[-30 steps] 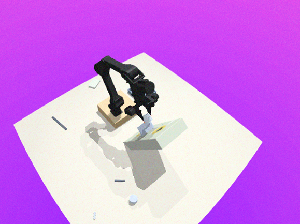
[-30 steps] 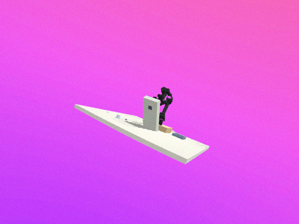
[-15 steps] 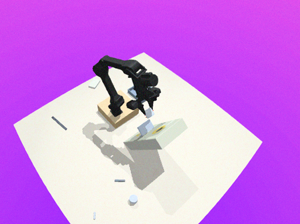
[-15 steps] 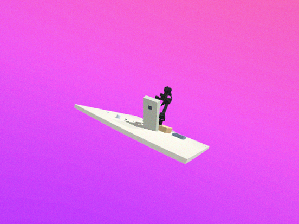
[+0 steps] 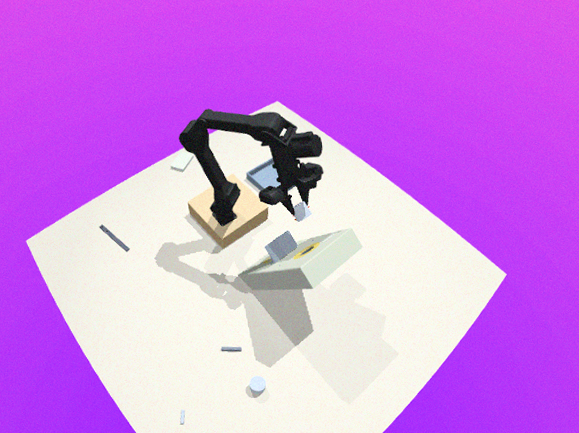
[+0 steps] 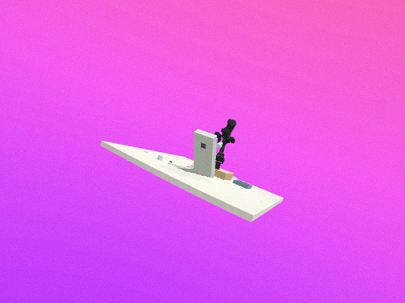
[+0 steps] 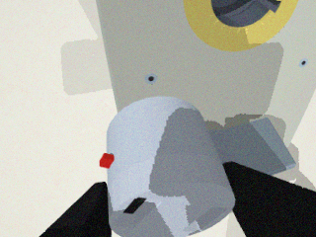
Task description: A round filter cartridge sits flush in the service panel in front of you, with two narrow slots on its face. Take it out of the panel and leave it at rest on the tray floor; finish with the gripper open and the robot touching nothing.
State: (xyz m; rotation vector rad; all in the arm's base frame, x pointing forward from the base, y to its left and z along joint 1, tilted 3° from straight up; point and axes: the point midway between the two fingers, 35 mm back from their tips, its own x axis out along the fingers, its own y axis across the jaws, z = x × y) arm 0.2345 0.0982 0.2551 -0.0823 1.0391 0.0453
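Now: gripper tip 340 mm past the blue tray, 280 mm above it and 190 mm to the right of it. Also, from my gripper tip: short bar: 330 mm to the right, 280 mm below, 130 mm ahead; grey service panel: 110 mm below, 70 mm ahead, 60 mm to the right; round filter cartridge: right at my gripper tip.
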